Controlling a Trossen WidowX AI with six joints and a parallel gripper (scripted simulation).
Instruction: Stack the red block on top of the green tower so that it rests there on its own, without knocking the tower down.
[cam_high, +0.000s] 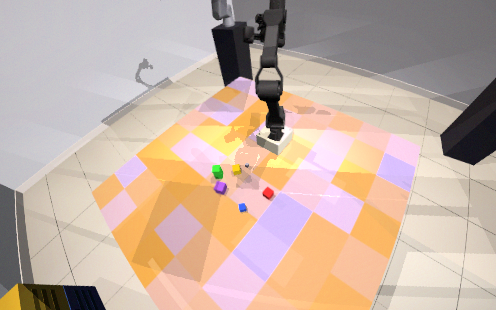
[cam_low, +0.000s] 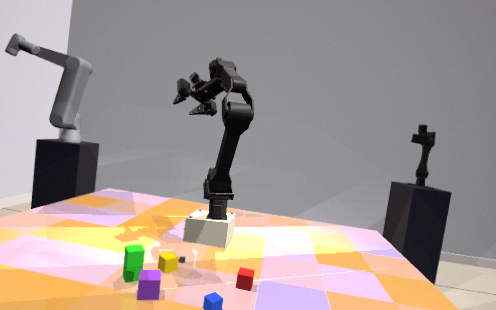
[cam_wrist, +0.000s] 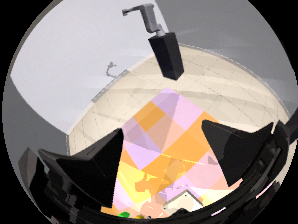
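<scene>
My gripper tip is now 48 cm short of the red block, 28 cm to the right of it and 40 cm above it. Also, from my gripper tip: purple block: 55 cm ahead, 8 cm to the left, 40 cm below; yellow block: 44 cm ahead, 9 cm to the left, 40 cm below; tiny dark cube: 39 cm ahead, 12 cm to the left, 41 cm below.
</scene>
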